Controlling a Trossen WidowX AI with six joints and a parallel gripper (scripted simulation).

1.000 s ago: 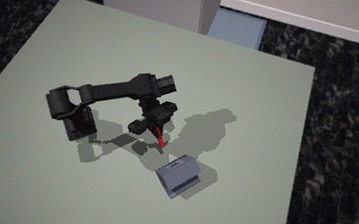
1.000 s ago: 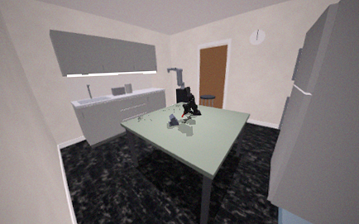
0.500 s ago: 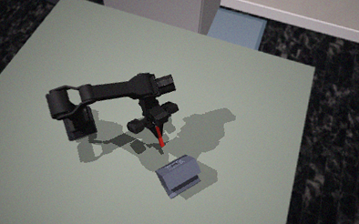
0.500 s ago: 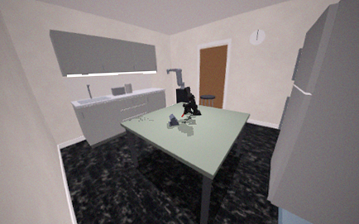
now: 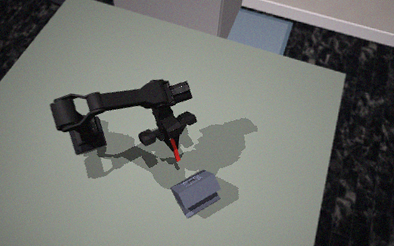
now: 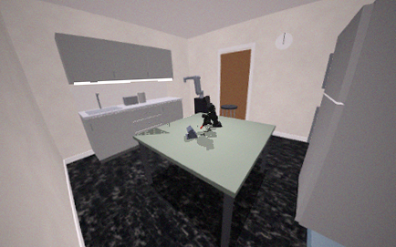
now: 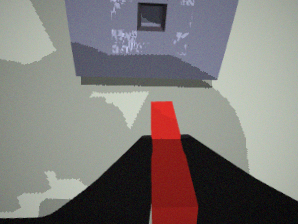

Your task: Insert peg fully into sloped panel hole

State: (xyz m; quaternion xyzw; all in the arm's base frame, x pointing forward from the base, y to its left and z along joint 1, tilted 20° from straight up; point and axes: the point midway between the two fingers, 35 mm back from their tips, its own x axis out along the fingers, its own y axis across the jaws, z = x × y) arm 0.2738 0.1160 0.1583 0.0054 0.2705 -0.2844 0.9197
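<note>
My gripper is now 30 mm above the red peg, 20 mm short of it and 10 mm to the left of it.
</note>
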